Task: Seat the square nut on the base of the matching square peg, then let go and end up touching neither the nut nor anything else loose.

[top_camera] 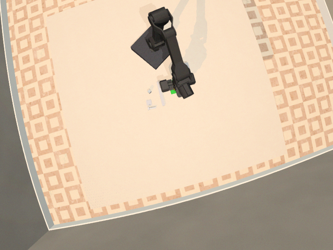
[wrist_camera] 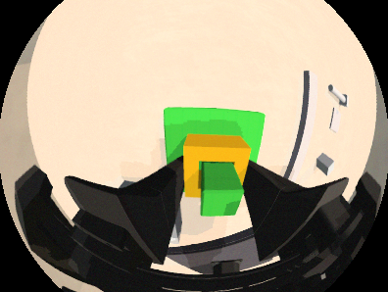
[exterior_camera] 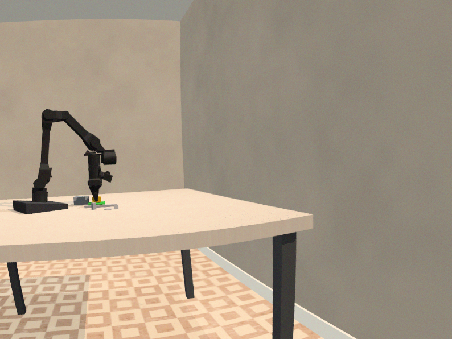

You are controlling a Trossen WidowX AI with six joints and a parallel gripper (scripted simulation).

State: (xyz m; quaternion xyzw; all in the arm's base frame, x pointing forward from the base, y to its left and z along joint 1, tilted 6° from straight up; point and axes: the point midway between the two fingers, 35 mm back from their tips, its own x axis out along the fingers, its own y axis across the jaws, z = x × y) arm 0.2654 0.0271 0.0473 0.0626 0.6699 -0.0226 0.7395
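Now: the grey block 70 mm to the left of my hand, 70 mm behind it and 30 mm below it. Also, from my hand: long strip (100 mm to the right, 50 mm below, 10 mm ahead).
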